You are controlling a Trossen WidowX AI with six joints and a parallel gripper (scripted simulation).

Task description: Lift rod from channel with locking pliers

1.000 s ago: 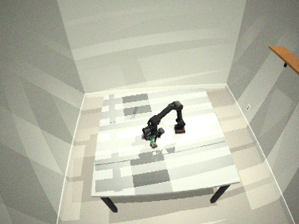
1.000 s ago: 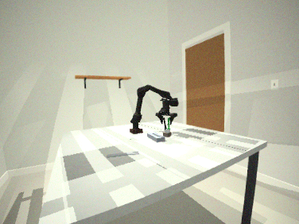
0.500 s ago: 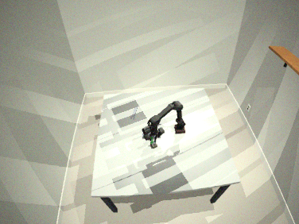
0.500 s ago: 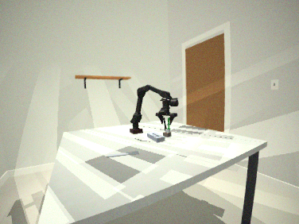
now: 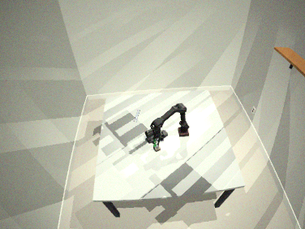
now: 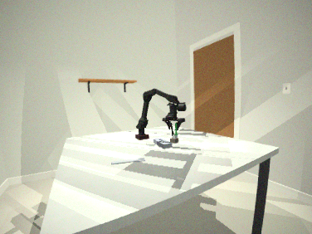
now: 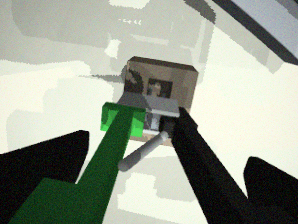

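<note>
My gripper tip is 1 cm short of the grey channel block, 12 cm to the left of it and 8 cm above it. The rest, counted from my gripper tip: black handle 2 cm behind; then brown holster 1 cm ahead, 9 cm below; then orange rod 1 cm ahead, 12 cm to the right, 9 cm below.
</note>
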